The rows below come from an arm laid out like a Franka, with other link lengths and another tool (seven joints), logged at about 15 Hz.
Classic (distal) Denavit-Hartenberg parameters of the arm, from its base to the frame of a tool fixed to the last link. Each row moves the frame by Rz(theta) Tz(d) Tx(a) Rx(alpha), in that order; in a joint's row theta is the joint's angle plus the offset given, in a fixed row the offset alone. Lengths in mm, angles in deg.
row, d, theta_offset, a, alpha
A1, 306.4, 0, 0, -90
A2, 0, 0, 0, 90
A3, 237, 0, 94.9, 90
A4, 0, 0, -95.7, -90
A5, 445.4, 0, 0, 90
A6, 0, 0, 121.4, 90
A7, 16.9, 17.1, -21, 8
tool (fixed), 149, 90, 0, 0
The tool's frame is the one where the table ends.
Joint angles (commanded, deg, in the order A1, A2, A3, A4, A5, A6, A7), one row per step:
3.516 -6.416 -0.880 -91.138 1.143 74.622 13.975
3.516 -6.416 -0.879 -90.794 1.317 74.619 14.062
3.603 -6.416 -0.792 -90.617 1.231 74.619 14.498
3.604 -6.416 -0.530 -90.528 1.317 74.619 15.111
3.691 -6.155 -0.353 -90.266 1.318 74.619 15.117
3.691 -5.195 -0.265 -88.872 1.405 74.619 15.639
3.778 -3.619 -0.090 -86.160 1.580 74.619 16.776
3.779 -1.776 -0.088 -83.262 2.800 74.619 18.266
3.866 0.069 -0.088 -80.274 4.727 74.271 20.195
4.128 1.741 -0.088 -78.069 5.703 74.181 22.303
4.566 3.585 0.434 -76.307 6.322 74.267 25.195
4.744 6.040 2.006 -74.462 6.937 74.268 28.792
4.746 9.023 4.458 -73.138 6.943 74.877 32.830
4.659 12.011 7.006 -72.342 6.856 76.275 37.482
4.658 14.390 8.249 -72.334 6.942 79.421 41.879
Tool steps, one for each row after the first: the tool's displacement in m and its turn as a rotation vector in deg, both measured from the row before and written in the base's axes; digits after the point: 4 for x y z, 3 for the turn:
0.0003 0.0006 0.0032 0.174 -0.331 -0.069
0.0002 0.0016 0.0015 -0.160 -0.175 -0.265
0.0000 0.0031 0.0008 -0.041 -0.078 -0.334
0.0008 0.0028 -0.0003 -0.021 -0.002 0.257
0.0045 0.0016 0.0027 0.013 -0.422 -0.419
0.0075 0.0040 0.0082 0.056 -1.106 -0.842
0.0085 0.0048 0.0076 1.076 -0.933 -1.304
0.0070 0.0079 0.0082 1.719 -0.563 -1.499
0.0069 0.0067 0.0025 0.757 -0.208 -1.650
0.0073 0.0132 -0.0036 0.330 0.315 -1.804
0.0078 0.0217 -0.0099 0.309 1.049 -1.709
0.0093 0.0273 -0.0203 -0.186 1.522 -1.632
0.0101 0.0271 -0.0241 -0.179 1.363 -2.367
0.0150 0.0154 -0.0219 0.150 -0.119 -3.566

